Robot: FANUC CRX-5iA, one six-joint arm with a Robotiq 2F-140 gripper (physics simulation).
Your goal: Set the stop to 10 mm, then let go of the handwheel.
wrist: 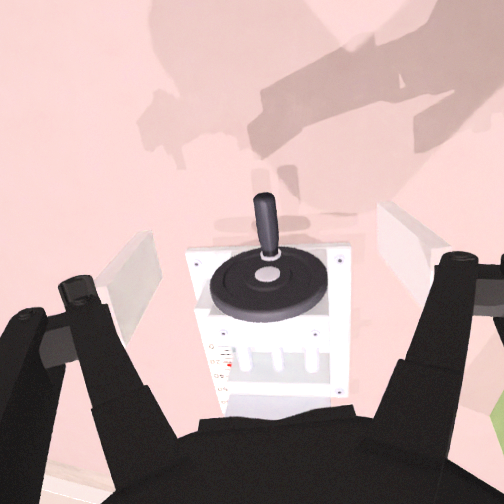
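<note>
A black handwheel [268, 283] with a grey hub lies flat on top of a white stop fixture [270, 345]. A dark crank handle [266, 225] stands upright at the wheel's far rim. A small scale with a red marker [222, 367] runs down the fixture's left front edge; its numbers are too small to read. My gripper [268, 285] is open, its two black fingers spread wide at the left and right of the view. The wheel sits between the fingers and beyond them, untouched.
Two pale translucent blocks stand on the pink surface, one at the left [132, 285] and one at the right [410, 250] of the fixture. A green object [495, 415] shows at the right edge. Arm shadows fall across the far surface.
</note>
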